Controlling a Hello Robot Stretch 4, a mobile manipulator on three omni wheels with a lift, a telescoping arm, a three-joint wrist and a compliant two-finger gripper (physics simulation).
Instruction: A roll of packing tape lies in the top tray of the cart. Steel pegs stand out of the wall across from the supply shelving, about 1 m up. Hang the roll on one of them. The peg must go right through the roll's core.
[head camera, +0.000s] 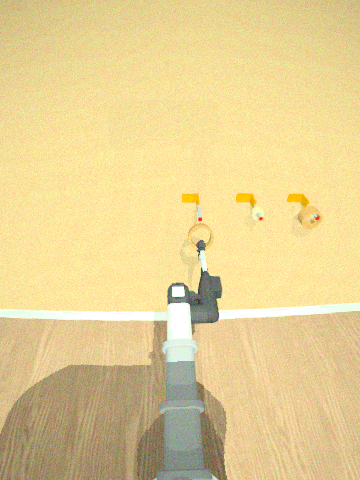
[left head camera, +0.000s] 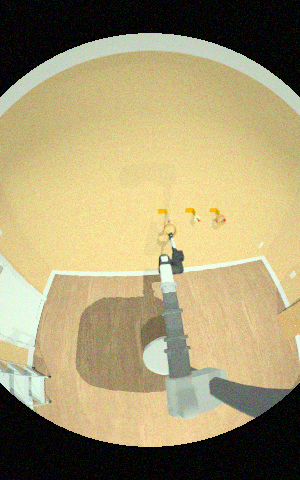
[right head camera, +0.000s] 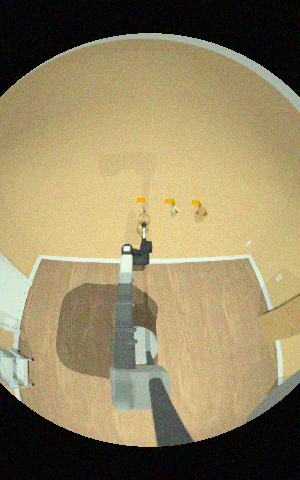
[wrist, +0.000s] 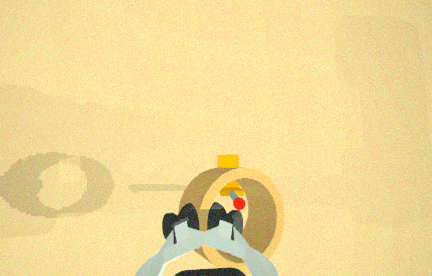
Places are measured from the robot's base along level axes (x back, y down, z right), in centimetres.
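Where they show: gripper, fingertip midpoint: (head camera: 200, 244) (left head camera: 169, 234) (right head camera: 143, 224) (wrist: 202, 218); robot's base at its link origin: (left head camera: 163, 354) (right head camera: 137, 344).
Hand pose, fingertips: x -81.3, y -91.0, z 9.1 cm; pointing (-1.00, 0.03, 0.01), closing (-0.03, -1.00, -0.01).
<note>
Each offset is from my fingertips to the top centre of the thing. "spot": to the spot under its first point.
The tan tape roll {dx -1.4, dy -8.3, dz +0.1 cm} (head camera: 190, 236) (left head camera: 170, 224) (right head camera: 138, 219) (wrist: 265, 215) is held off the floor in front of the wall, its core facing the wall. My gripper (head camera: 201, 245) (left head camera: 170, 235) (right head camera: 144, 225) (wrist: 202, 218) is shut on the roll's wall, at its lower edge in the head view. The left steel peg {dx -18.9, dy -6.7, dz -2.3 cm} (head camera: 199, 211) (wrist: 234, 195) has a red tip. In the wrist view the peg shows through the core opening. In the head view its tip shows just above the roll's upper rim. I cannot tell whether the tip is inside the core.
The middle peg bears a small pale roll {dx -14.8, dy -6.6, dz +25.7 cm} (head camera: 255, 213); the right peg bears a tan roll {dx -14.4, dy -6.3, dz +50.7 cm} (head camera: 303, 218). Each peg has an orange bracket {spot: dx -26.9, dy -4.8, dz -2.2 cm} (head camera: 190, 198). A pale metal rack stands at the lower left, and brown boxes (right head camera: 282, 320) stand at the right of the right head view.
</note>
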